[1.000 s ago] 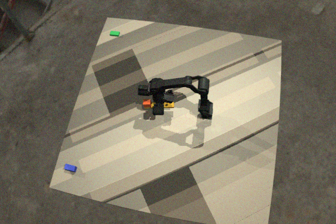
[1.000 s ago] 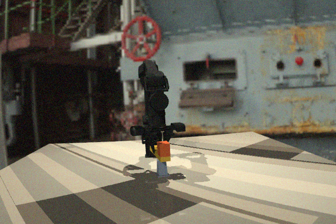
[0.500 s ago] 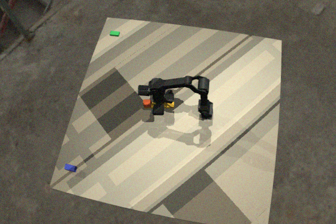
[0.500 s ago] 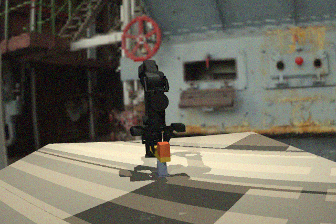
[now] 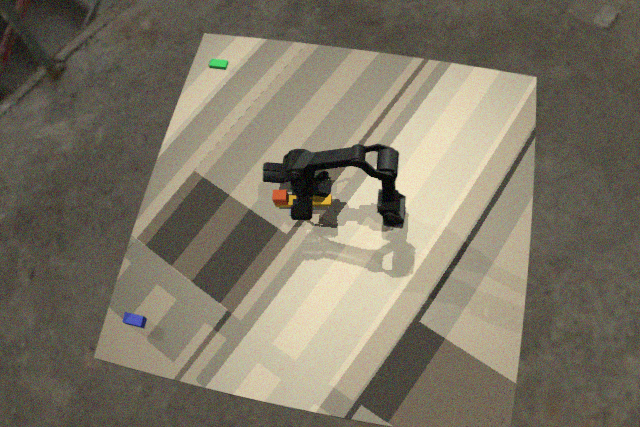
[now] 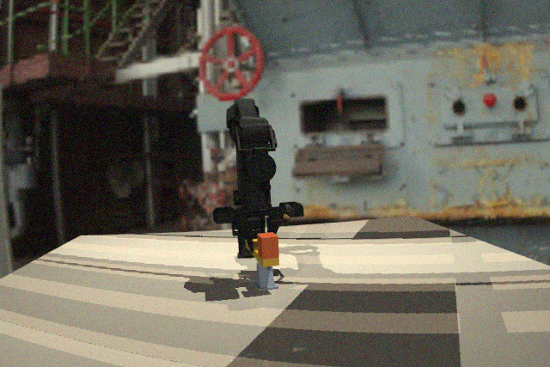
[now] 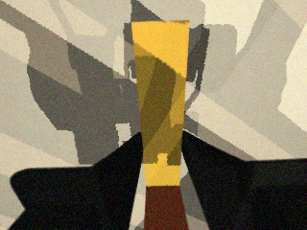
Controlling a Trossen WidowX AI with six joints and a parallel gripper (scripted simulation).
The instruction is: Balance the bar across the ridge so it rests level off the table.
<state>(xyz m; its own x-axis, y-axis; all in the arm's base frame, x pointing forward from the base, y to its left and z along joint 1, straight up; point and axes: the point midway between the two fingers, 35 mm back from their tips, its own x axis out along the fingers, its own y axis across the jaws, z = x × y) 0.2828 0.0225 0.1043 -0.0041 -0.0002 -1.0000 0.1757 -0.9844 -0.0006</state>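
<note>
Right now my gripper tip is 3 cm short of the small grey-blue ridge, 1 cm to the right of it and 1 cm above it. From my gripper tip the other things lie so: green block 46 cm ahead, 52 cm to the right, 6 cm below; blue block 46 cm ahead, 48 cm to the left, 5 cm below.
</note>
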